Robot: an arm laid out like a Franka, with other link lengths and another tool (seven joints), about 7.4 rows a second.
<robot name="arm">
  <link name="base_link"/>
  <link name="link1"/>
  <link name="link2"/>
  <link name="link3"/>
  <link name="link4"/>
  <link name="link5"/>
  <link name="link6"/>
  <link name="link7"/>
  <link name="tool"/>
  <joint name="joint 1" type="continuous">
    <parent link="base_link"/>
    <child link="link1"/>
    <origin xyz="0 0 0.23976"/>
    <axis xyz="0 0 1"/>
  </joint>
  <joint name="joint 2" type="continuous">
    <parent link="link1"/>
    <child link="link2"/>
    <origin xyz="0 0 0"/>
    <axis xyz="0 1 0"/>
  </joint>
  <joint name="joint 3" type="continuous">
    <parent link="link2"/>
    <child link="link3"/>
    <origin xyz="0 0 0.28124"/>
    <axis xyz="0 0 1"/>
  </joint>
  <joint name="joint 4" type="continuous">
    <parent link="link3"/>
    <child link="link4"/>
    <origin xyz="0.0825 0 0"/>
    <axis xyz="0 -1 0"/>
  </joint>
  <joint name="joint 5" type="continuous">
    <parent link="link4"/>
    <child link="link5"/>
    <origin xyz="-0.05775 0 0.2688"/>
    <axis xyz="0 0 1"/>
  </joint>
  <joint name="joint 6" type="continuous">
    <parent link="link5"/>
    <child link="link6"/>
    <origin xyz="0 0 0"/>
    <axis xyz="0 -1 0"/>
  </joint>
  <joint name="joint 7" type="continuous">
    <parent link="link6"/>
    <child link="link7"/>
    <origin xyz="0.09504 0 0"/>
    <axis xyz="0 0 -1"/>
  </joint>
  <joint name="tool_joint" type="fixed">
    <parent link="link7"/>
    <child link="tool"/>
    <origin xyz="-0.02 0.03 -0.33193" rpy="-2.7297 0 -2.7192"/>
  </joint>
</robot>
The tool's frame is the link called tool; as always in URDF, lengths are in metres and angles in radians. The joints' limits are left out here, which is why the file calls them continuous.
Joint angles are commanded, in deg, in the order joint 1, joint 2, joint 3, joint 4, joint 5, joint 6, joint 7. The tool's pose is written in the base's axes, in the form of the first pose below.
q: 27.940 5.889 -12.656 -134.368 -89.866 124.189 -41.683
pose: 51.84, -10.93, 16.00, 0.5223, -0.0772, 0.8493, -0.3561, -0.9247, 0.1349
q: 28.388 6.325 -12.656 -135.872 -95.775 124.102 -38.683
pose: 52.70, -10.30, 16.18, 0.5072, -0.0060, 0.8618, -0.2977, -0.9396, 0.1687
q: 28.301 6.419 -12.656 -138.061 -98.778 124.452 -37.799
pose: 52.30, -10.26, 15.29, 0.5257, 0.0369, 0.8499, -0.2583, -0.9450, 0.2008
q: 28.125 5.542 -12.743 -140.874 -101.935 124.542 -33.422
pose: 51.47, -10.49, 14.64, 0.5045, 0.0314, 0.8628, -0.2509, -0.9509, 0.1813
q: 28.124 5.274 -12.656 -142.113 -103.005 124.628 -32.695
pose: 51.07, -10.42, 14.21, 0.5098, 0.0413, 0.8593, -0.2374, -0.9533, 0.1867
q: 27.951 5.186 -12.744 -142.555 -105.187 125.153 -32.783
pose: 51.45, -10.14, 14.27, 0.5134, 0.0716, 0.8552, -0.2049, -0.9575, 0.2032
